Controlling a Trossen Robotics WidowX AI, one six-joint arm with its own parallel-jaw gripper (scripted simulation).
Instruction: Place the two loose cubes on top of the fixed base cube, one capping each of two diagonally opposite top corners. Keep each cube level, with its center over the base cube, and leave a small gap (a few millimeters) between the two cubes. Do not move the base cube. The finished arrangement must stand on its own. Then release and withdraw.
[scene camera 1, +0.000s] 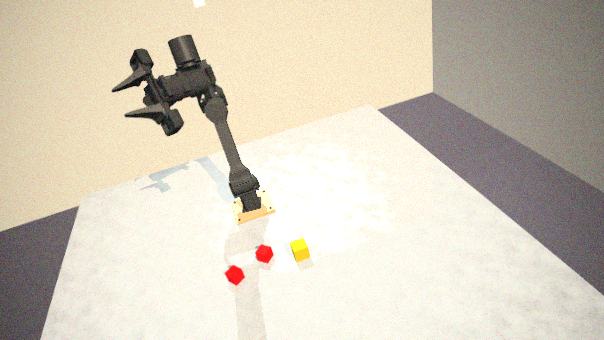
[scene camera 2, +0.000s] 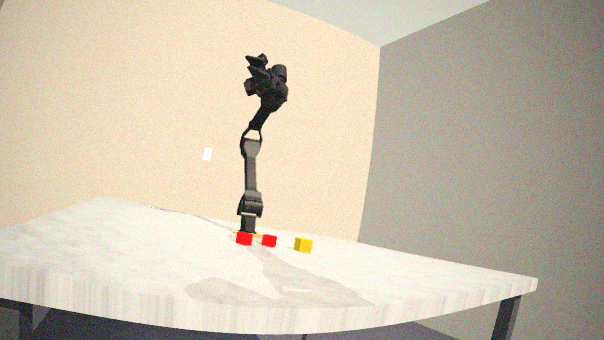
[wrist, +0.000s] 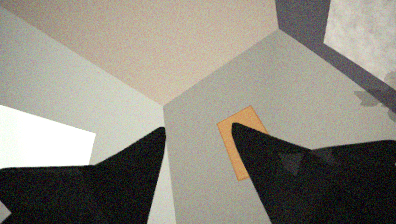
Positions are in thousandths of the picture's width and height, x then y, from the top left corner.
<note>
My gripper (scene camera 1: 196, 304) is open, holding nothing.
My gripper shows as well in scene camera 2 (scene camera 2: 410, 181) and in the wrist view (wrist: 501, 578).
</note>
